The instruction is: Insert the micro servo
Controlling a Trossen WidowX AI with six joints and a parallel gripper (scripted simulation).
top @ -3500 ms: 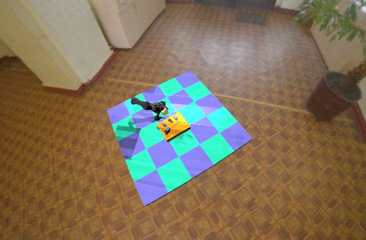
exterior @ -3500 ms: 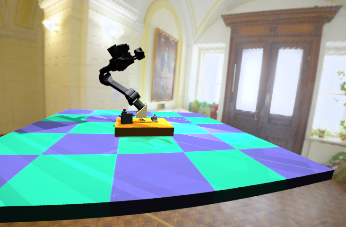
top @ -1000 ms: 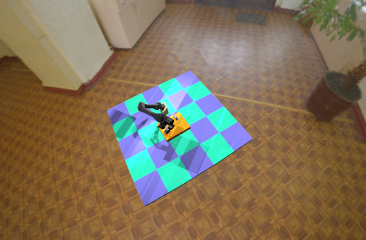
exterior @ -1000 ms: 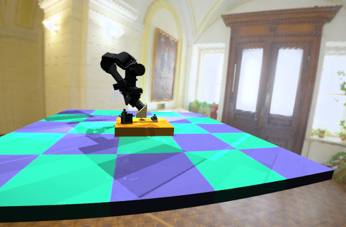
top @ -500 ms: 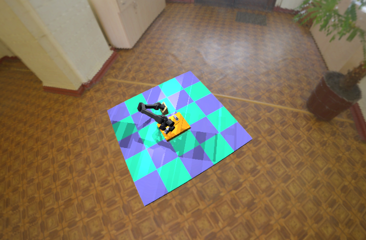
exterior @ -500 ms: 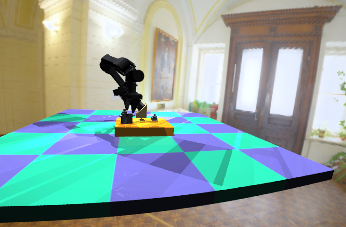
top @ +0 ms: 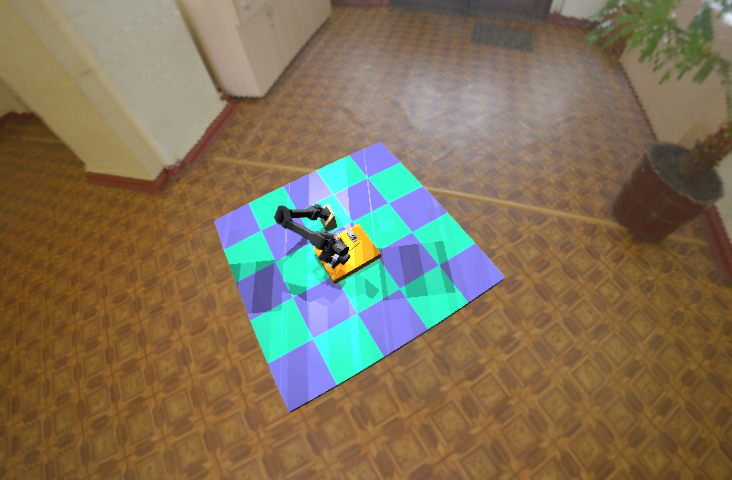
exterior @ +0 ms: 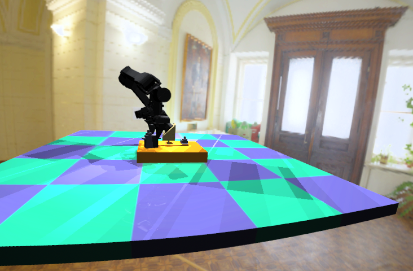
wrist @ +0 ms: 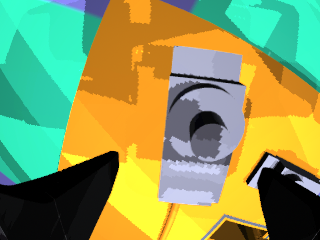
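The orange deck lies 8 cm to the left of my gripper tip, 7 cm below it and 1 cm ahead of it.
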